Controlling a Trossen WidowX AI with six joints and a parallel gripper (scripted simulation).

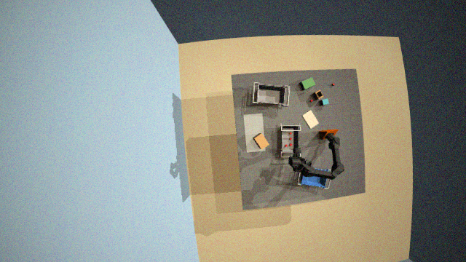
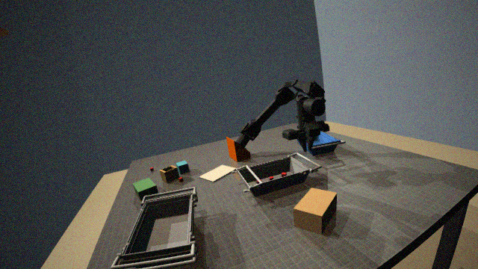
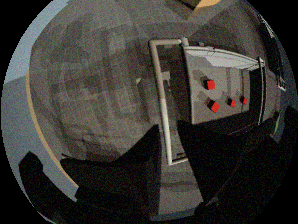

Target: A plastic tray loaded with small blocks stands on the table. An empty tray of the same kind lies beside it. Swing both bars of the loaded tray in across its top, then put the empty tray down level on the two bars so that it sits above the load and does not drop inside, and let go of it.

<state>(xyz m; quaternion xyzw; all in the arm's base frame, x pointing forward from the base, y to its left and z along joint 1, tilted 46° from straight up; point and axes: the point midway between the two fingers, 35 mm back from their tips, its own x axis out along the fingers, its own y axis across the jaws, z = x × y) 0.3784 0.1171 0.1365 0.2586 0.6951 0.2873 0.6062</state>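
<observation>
The blue tray is 240 mm behind my gripper tip, 210 mm to the left of it and 50 mm below it. Also, from my gripper tip: cream card (240 mm behind, 340 mm to the right, 90 mm below); cyan cube (370 mm behind, 500 mm to the right, 70 mm below); small brown box (300 mm behind, 560 mm to the right, 80 mm below).
</observation>
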